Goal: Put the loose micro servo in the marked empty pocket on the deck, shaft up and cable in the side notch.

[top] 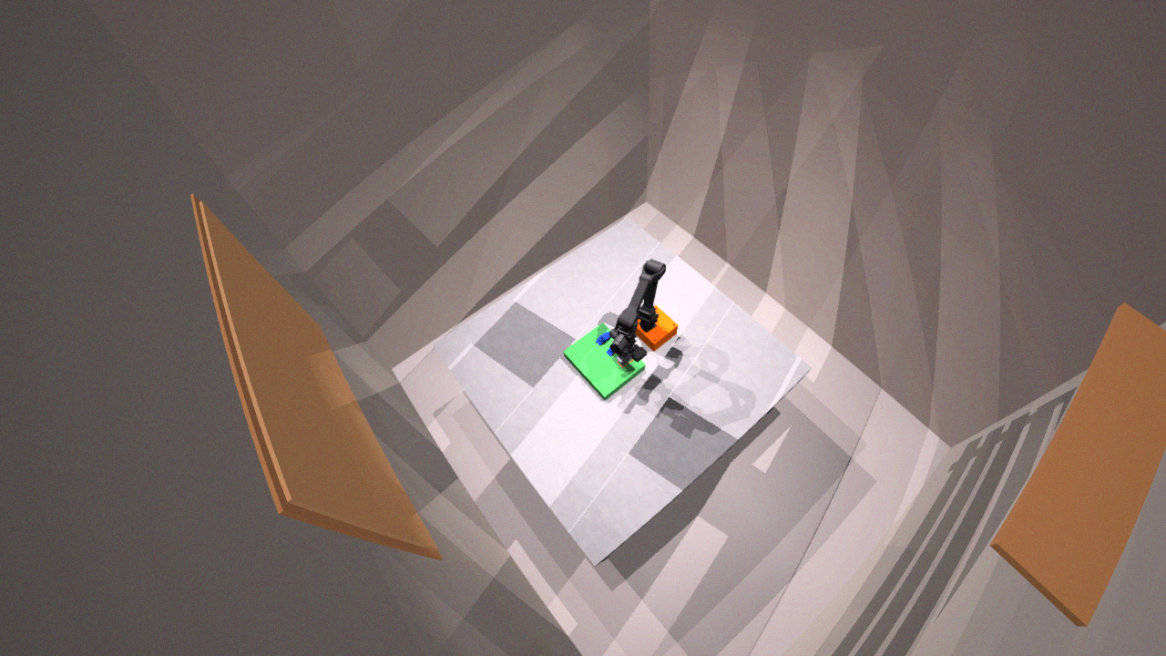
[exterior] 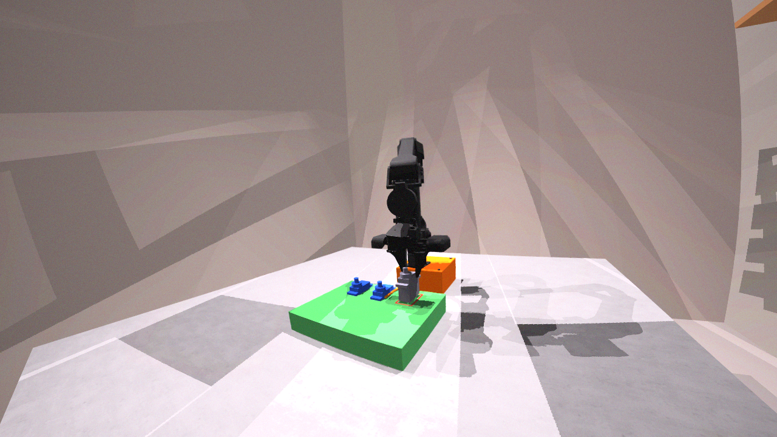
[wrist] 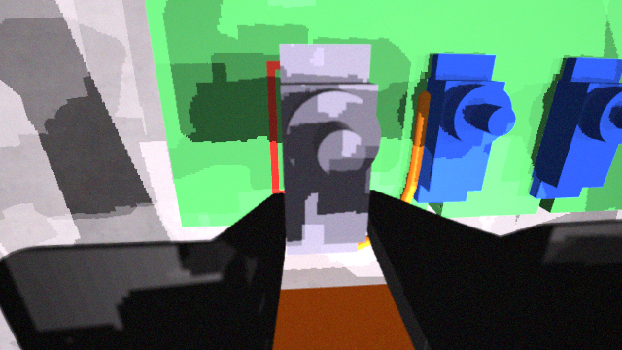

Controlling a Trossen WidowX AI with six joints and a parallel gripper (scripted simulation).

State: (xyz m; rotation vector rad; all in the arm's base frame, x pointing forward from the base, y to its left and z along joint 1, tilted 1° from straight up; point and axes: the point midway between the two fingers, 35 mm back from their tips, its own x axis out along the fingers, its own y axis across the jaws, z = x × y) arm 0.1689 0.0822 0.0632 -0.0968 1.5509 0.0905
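My gripper tip is 130 mm short of the green deck, 60 mm to the left of it and 80 mm above it.
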